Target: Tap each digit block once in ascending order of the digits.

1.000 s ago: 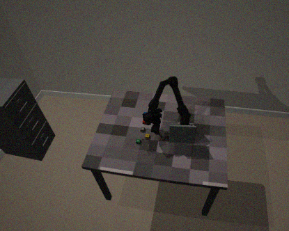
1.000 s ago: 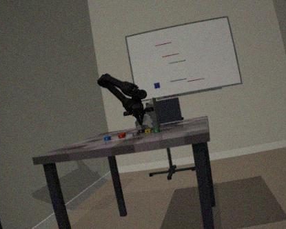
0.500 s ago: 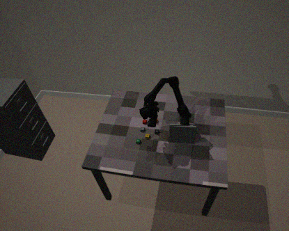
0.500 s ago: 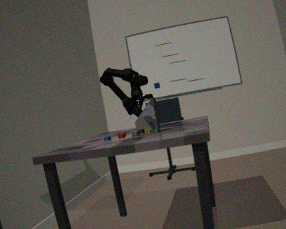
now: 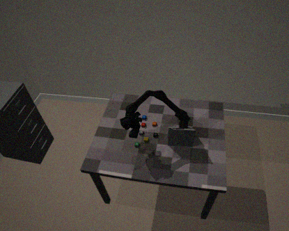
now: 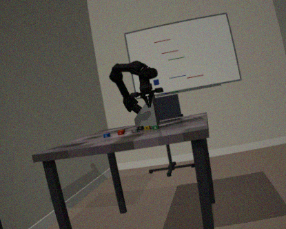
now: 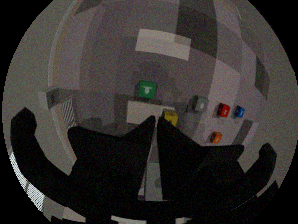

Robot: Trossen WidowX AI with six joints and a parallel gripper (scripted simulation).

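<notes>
Right now my gripper tip is 120 mm above the green block and 20 mm to the right of it. From my gripper tip the other things lie so: yellow block (120 mm below, 50 mm to the right, 50 mm behind); then grey block (120 mm below, 110 mm to the right, 10 mm ahead); then red block (200 mm to the right, 120 mm below, 20 mm ahead).
</notes>
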